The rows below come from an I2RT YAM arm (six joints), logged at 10 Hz.
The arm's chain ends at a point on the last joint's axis. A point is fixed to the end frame.
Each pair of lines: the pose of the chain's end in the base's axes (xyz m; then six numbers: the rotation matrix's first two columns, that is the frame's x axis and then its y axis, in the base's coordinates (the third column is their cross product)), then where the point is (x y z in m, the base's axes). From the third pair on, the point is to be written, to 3 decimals.
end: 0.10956 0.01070 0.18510 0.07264 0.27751 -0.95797 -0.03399 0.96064 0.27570
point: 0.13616 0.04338 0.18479
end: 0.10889 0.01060 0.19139 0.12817 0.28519 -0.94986 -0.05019 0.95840 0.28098
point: 0.13546 0.04327 0.19289
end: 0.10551 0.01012 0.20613 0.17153 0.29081 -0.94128 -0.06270 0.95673 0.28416
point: 0.132 0.043 0.209
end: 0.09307 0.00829 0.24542 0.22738 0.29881 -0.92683 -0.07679 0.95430 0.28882
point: 0.119 0.041 0.250
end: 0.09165 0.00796 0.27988 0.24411 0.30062 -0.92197 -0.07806 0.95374 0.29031
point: 0.118 0.040 0.285
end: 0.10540 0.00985 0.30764 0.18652 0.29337 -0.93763 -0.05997 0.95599 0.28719
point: 0.132 0.042 0.311
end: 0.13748 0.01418 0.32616 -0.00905 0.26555 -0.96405 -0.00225 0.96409 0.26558
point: 0.164 0.047 0.323
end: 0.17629 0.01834 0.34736 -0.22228 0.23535 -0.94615 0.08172 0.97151 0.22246
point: 0.202 0.050 0.337
